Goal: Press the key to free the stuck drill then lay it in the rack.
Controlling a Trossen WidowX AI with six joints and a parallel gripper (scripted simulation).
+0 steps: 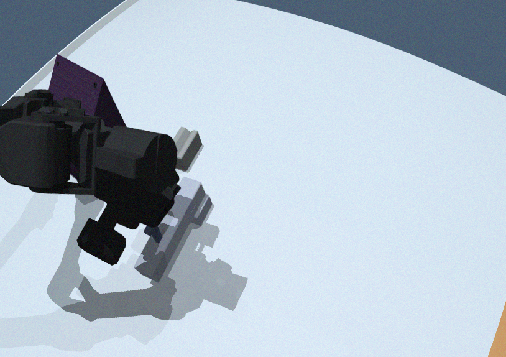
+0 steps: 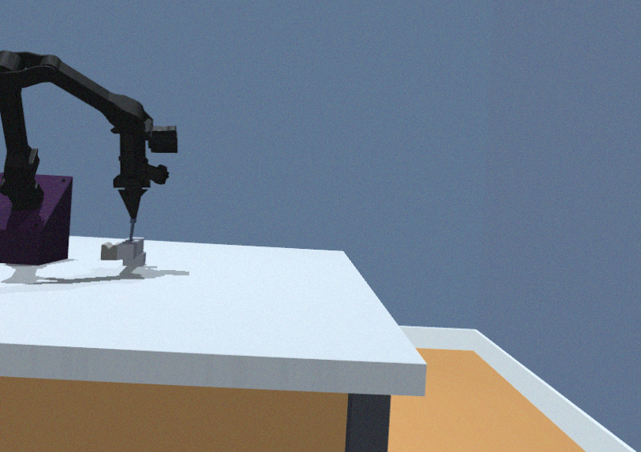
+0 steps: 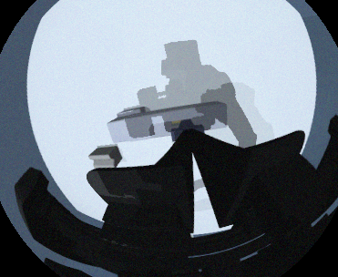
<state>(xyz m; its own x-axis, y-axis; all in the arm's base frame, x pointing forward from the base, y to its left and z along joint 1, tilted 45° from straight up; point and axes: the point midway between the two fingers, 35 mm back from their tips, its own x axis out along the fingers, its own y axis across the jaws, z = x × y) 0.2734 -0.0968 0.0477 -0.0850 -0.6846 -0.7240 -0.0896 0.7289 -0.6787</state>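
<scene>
My gripper tip is 30 mm above the blue key. Also, from my gripper tip: grey rack: 90 mm behind, 190 mm to the left, 100 mm below; then drill: 10 mm behind, 50 mm to the left, 70 mm below; then long housing: 10 mm behind, 30 mm to the left, 80 mm below.
</scene>
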